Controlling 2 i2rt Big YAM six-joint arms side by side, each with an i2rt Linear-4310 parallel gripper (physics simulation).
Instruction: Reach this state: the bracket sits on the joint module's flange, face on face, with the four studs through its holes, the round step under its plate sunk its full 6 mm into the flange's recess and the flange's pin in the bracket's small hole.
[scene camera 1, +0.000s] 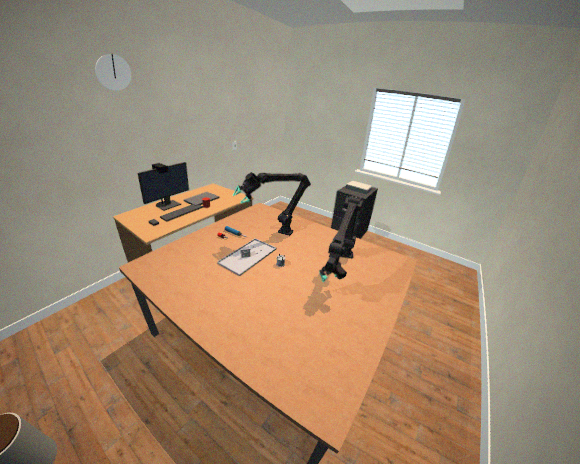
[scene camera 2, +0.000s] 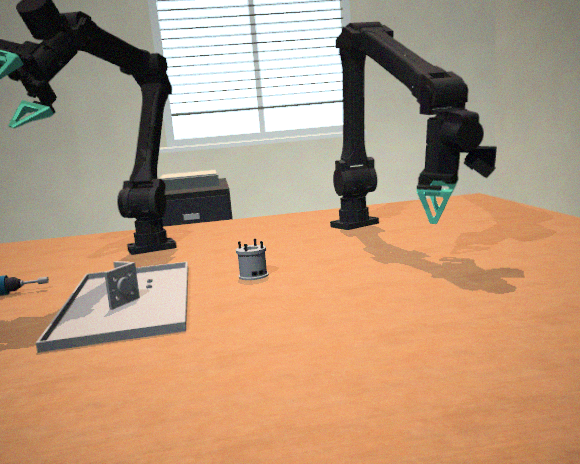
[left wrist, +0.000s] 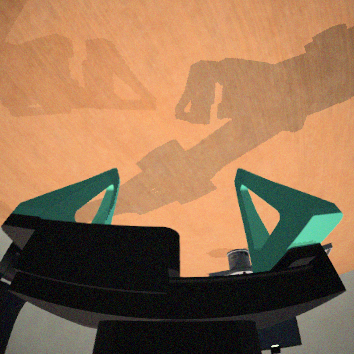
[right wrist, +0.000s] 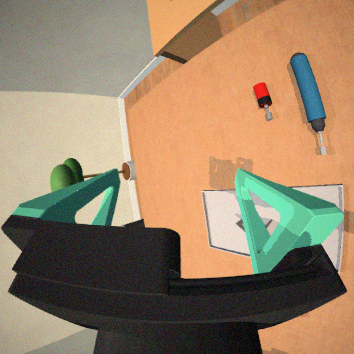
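Pixels of known places: left gripper, fingertip midpoint: (scene camera 1: 329, 279) (scene camera 2: 436, 218) (left wrist: 176, 174); right gripper, fingertip midpoint: (scene camera 1: 236, 199) (right wrist: 177, 174); left arm's base at its link origin: (scene camera 1: 345, 254) (scene camera 2: 354, 224); right arm's base at its link origin: (scene camera 1: 285, 232) (scene camera 2: 152, 248).
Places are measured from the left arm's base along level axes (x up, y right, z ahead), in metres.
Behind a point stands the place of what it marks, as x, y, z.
The grey bracket (scene camera 1: 245, 253) @[0.043, 0.742, 0.242] (scene camera 2: 121, 286) @[0.041, 0.751, 0.244] stands in the tray, one plate upright with its round step and holes facing scene camera 2. It is apart from the joint module (scene camera 1: 281, 260) @[0.056, 0.469, 0.275] (scene camera 2: 252, 263) @[0.034, 0.492, 0.271] (left wrist: 238, 260) @[0.032, 0.455, 0.262], a grey cylinder standing upright on the table, studs pointing up from its flange. The flange's pin cannot be made out. My left gripper (scene camera 2: 434, 220) @[0.085, 0.136, 0.437] (left wrist: 176, 174) @[0.085, 0.136, 0.437] is open and empty above the table, to the right of the module in both scene views. My right gripper (scene camera 1: 240, 196) @[0.376, 0.868, 0.048] (right wrist: 177, 174) @[0.376, 0.868, 0.048] is open and empty, high up and left of its arm's base in scene camera 1.
The shallow tray (scene camera 1: 229, 270) @[0.001, 0.805, 0.408] (scene camera 2: 115, 336) @[0.008, 0.816, 0.403] (right wrist: 207, 220) @[0.008, 0.812, 0.399] also holds small dark nuts (scene camera 2: 149, 284) @[0.009, 0.674, 0.165]. A blue screwdriver-like tool (scene camera 1: 233, 231) @[0.031, 0.947, -0.058] (right wrist: 307, 87) @[0.041, 0.960, -0.081] and a small red one (scene camera 1: 221, 235) @[0.027, 1.022, 0.026] (right wrist: 262, 93) @[0.033, 1.026, 0.004] lie on the table beside the tray. A side desk (scene camera 1: 145, 231) stands behind the table's left edge.
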